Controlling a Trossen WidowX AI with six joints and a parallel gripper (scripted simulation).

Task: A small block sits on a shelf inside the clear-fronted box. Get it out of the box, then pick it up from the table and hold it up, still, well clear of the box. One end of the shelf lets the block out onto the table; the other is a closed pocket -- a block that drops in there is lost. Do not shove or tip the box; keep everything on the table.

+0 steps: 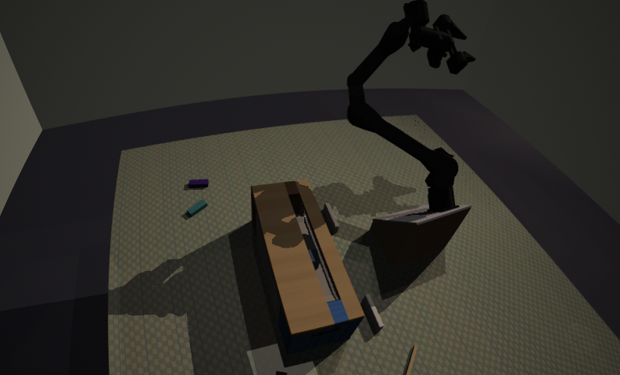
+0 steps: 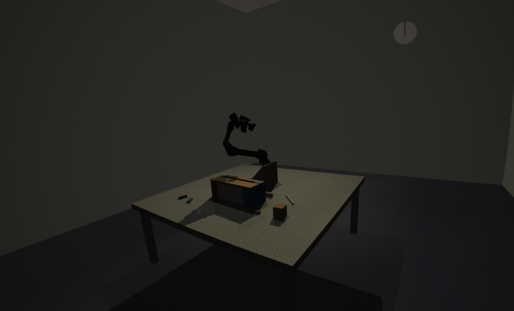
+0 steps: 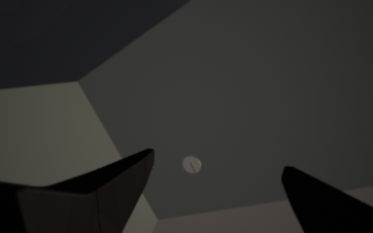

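The wooden-topped box is 55 cm ahead of my gripper tip, 41 cm below it and 30 cm to the left of it. The rest, counted from my gripper tip: thin wooden stick 63 cm to the left, 47 cm below, 45 cm ahead; brown cube 70 cm to the left, 67 cm ahead, 45 cm below; grey-blue block 57 cm ahead, 39 cm below, 31 cm to the left.
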